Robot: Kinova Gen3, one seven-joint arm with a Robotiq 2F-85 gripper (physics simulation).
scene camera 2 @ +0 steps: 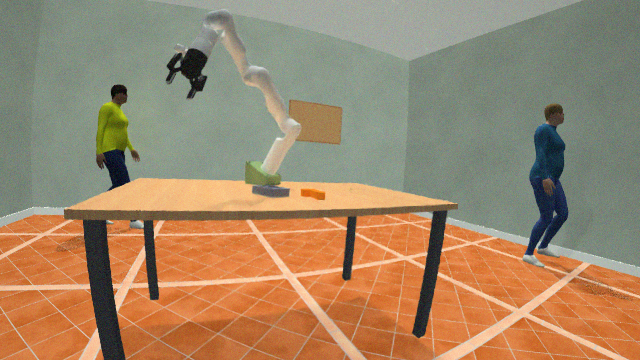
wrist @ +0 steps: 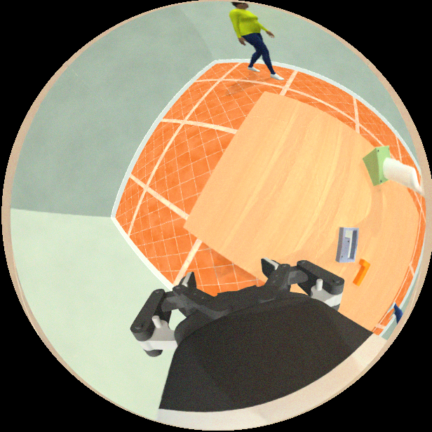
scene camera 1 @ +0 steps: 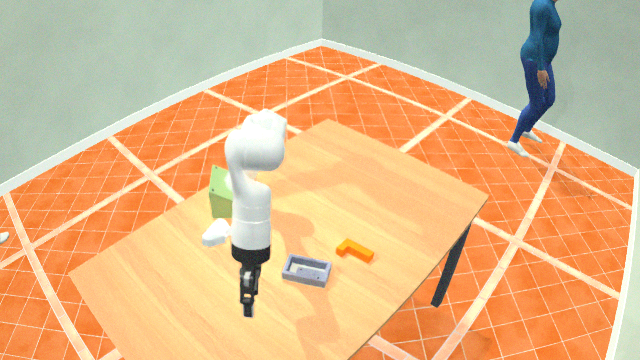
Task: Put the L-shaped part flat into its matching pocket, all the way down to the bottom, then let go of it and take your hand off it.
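Seen in the pictures: gripper, fingertip midpoint: (scene camera 2: 178, 91) (scene camera 1: 250, 305); arm's base, link origin: (scene camera 2: 267, 170).
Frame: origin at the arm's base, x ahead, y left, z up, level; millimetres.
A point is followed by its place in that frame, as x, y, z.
Observation:
The orange L-shaped part (scene camera 1: 357, 250) @(501, 81, -48) (scene camera 2: 313, 194) @(503, 78, -63) (wrist: 361, 274) lies flat on the table, apart from the tray and to its right in both scene views. The blue-grey tray (scene camera 1: 305, 281) @(460, -127, -60) (scene camera 2: 270, 191) @(501, -107, -52) (wrist: 341, 245) stands on the table with its open side up. Its inside shows a pale floor with small dark dots; the pocket's exact outline is too small to tell. My gripper (scene camera 1: 248, 311) @(619, -468, 280) (scene camera 2: 180, 89) @(619, -468, 280) (wrist: 228, 272) is open, with nothing between the fingers. It hangs tilted, high above the table and well away from both the part and the tray.
The wooden table (scene camera 1: 400, 200) @(448, 433, -78) (scene camera 2: 250, 214) @(743, -229, -89) (wrist: 280, 175) carries the arm's green base (scene camera 1: 221, 200) @(31, -100, 9) (scene camera 2: 255, 173) @(48, -82, -14) (wrist: 376, 167) behind the tray. A person in teal (scene camera 1: 542, 40) (scene camera 2: 549, 150) and a person in yellow (scene camera 2: 115, 131) (wrist: 246, 22) are on the floor away from the table.

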